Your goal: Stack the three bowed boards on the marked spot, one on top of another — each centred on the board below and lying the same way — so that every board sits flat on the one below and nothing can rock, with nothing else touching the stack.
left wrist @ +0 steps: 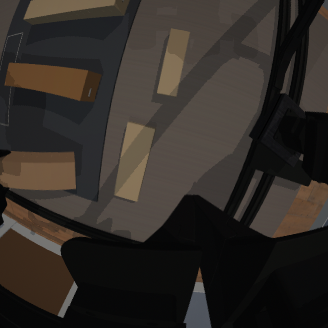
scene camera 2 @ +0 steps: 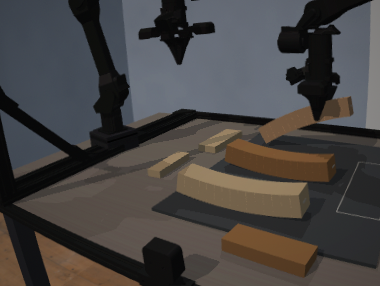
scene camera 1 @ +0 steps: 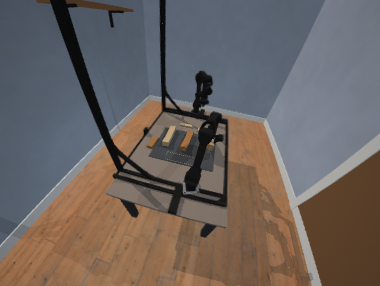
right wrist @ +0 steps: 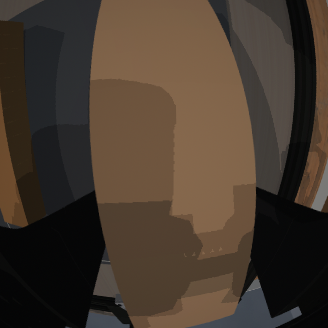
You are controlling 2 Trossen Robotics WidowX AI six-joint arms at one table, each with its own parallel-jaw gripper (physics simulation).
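Frame: origin at the left arm's base, x left, y down, z back, level; millimetres.
Where they show: left gripper, fingertip midpoint: (left wrist: 190,201) (scene camera 2: 179,64) (scene camera 1: 202,106); right gripper, fingertip midpoint: (left wrist: 10,165) (scene camera 2: 320,117) (right wrist: 171,188); left arm's base, origin of the base link: (left wrist: 291,131) (scene camera 2: 112,130) (scene camera 1: 195,111); right arm's base, origin of the base link: (scene camera 1: 190,186).
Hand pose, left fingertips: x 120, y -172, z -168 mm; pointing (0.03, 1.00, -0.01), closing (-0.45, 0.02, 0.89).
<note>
Each offset is from my left fingertips to the top centre of the thing. "spot": to the spot under its first point. Level surfaces: height alone.
The light brown bowed board (scene camera 2: 285,125) (right wrist: 175,125) (left wrist: 45,170) is between the fingers of my right gripper (scene camera 2: 317,117) (right wrist: 171,188), which is shut on it. The board is tilted in scene camera 2, its right end high and its left end low; whether the low end touches anything is unclear. The orange bowed board @[dx +1, dy +166, dz -292 mm] (scene camera 1: 187,141) (scene camera 2: 280,162) (left wrist: 47,80) and the cream bowed board @[dx -162, dy +166, dz -319 mm] (scene camera 1: 169,135) (scene camera 2: 242,192) (left wrist: 75,10) lie apart on the dark mat. The marked spot is a thin white outline @[spot: dx +17, dy +218, dz -452 mm] (scene camera 2: 348,187) (scene camera 1: 180,154). My left gripper (scene camera 2: 179,62) is shut and empty, high above the table.
A flat orange block @[dx -249, dy +202, dz -446 mm] (scene camera 1: 153,142) (scene camera 2: 270,250) lies beside the mat @[dy +218 mm] (scene camera 2: 175,210). Two small cream blocks @[dx -117, dy +207, dz -72 mm] (scene camera 2: 169,164) @[dx +84, dy +206, dz -54 mm] (scene camera 2: 221,140) (left wrist: 173,62) (left wrist: 135,160) lie on the table beyond the mat's edge. A black box-shaped part @[spot: dx -390, dy +181, dz -387 mm] (scene camera 2: 163,260) stands at the table's edge.
</note>
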